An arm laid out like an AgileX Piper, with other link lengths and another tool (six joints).
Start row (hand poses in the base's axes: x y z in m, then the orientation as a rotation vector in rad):
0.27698, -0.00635, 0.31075, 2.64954, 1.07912, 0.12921
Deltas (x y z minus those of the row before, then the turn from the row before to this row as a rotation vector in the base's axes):
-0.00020, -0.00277, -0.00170, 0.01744, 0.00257, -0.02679
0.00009, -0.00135, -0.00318, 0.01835, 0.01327, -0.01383
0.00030, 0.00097, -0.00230, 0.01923, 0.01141, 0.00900
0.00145, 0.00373, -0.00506, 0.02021, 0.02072, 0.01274
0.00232, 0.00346, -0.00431, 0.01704, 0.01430, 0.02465
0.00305, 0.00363, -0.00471, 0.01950, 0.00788, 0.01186
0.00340, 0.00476, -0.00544, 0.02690, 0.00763, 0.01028
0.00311, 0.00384, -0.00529, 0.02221, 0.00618, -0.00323
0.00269, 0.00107, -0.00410, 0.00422, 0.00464, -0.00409
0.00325, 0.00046, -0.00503, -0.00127, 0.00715, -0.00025
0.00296, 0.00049, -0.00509, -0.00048, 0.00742, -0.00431
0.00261, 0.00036, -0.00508, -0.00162, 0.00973, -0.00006
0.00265, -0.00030, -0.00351, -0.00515, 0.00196, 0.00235
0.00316, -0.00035, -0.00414, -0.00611, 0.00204, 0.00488
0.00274, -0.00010, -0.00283, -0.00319, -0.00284, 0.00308
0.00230, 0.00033, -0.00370, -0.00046, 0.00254, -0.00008
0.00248, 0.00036, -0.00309, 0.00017, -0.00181, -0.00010
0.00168, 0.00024, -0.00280, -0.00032, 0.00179, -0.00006
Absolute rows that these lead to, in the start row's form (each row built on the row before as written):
0.27678, -0.00912, 0.30905, 2.67924, 1.04755, 0.13042
0.27687, -0.01047, 0.30587, 2.70684, 1.03647, 0.12034
0.27717, -0.00950, 0.30357, 2.72341, 1.05616, 0.11718
0.27862, -0.00577, 0.29851, 2.74198, 1.08388, 0.10246
0.28094, -0.00231, 0.29420, 2.74899, 1.12588, 0.09618
0.28399, 0.00132, 0.28949, 2.76237, 1.14940, 0.09844
0.28739, 0.00608, 0.28405, 2.78279, 1.17280, 0.10537
0.29050, 0.00992, 0.27876, 2.80607, 1.17568, 0.11025
0.29319, 0.01099, 0.27466, 2.81376, 1.17202, 0.10610
0.29644, 0.01145, 0.26963, 2.81552, 1.17279, 0.09532
0.29940, 0.01194, 0.26454, 2.82030, 1.16806, 0.08435
0.30201, 0.01230, 0.25946, 2.82252, 1.16948, 0.06973
0.30466, 0.01200, 0.25595, 2.81746, 1.17168, 0.06403
0.30782, 0.01165, 0.25181, 2.81015, 1.17717, 0.05783
0.31056, 0.01155, 0.24898, 2.80462, 1.17995, 0.06009
0.31286, 0.01188, 0.24528, 2.80518, 1.18024, 0.05626
0.31534, 0.01224, 0.24219, 2.80473, 1.17976, 0.05888
0.31702, 0.01248, 0.23939, 2.80513, 1.17996, 0.05618

